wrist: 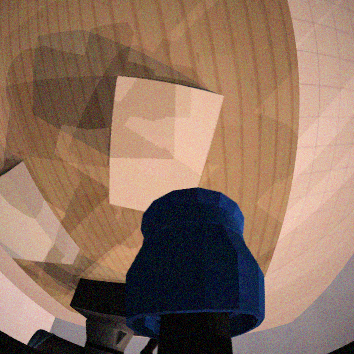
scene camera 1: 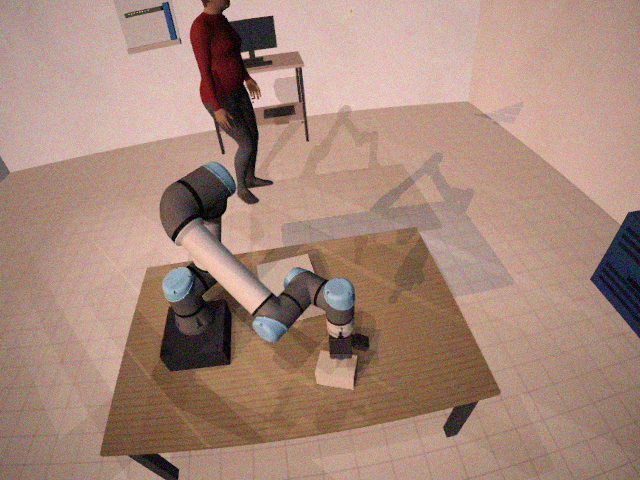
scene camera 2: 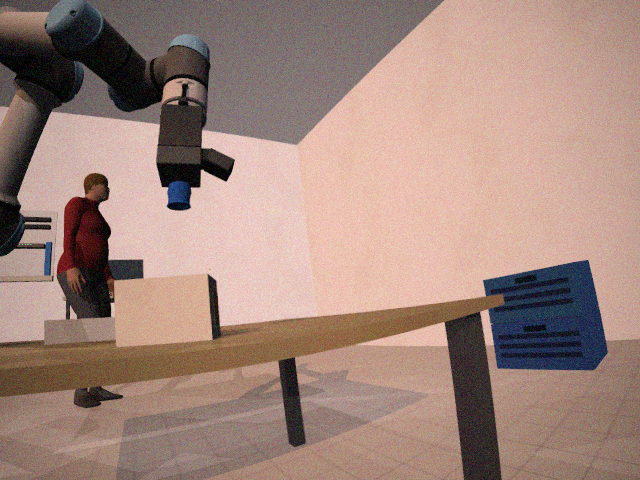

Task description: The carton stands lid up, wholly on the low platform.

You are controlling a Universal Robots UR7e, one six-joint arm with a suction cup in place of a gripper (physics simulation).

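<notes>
The carton is a plain cream box. It rests on the wooden table, apart from the platform. Which of its faces is the lid I cannot tell. The low platform is a pale, flat block farther back on the table, partly hidden by my arm in scene camera 1 and by the carton in scene camera 2. My gripper, a blue suction cup pointing down, is open and hangs above the carton with a visible gap in scene camera 2. It holds nothing.
My black base stands at the table's left side in scene camera 1. A person in a red top stands behind the table, by a desk with a monitor. A blue cabinet is off to the right.
</notes>
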